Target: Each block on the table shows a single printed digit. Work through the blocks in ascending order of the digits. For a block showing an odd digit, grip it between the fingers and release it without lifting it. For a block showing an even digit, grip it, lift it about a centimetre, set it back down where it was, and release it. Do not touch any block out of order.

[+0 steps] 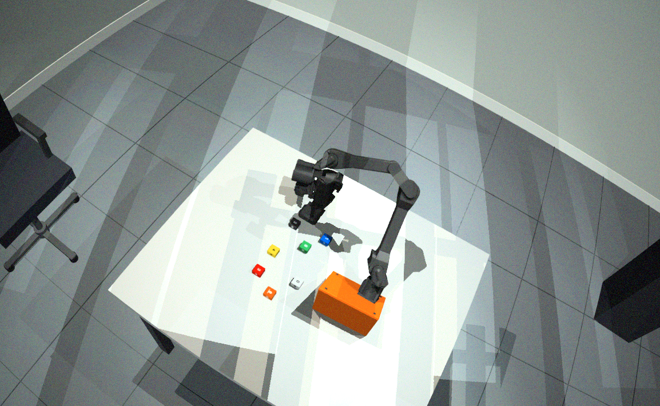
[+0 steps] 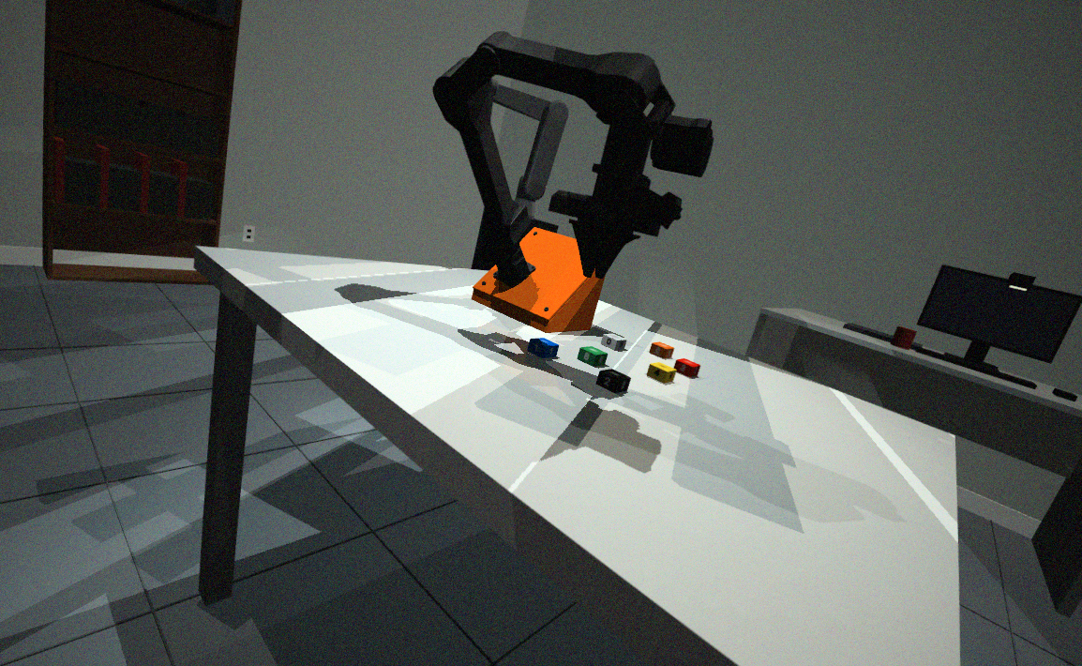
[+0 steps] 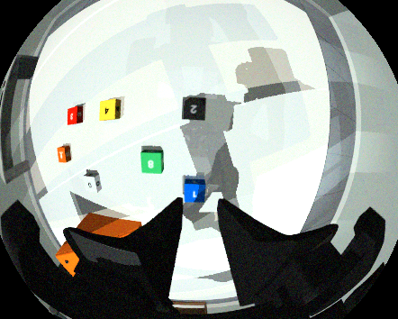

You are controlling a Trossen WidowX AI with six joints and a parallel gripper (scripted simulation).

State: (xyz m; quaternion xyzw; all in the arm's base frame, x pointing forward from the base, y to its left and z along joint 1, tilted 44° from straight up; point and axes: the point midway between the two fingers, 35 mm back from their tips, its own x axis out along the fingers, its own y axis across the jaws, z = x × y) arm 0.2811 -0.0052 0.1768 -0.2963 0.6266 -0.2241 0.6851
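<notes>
Right now my gripper tip is 120 mm above the black block, 70 mm short of it and 10 mm to the right of it. The rest, counted from my gripper tip: green block 120 mm below, 70 mm to the left, 10 mm behind; blue block 120 mm below, 50 mm behind; yellow block 150 mm to the left, 120 mm below, 60 mm ahead.
</notes>
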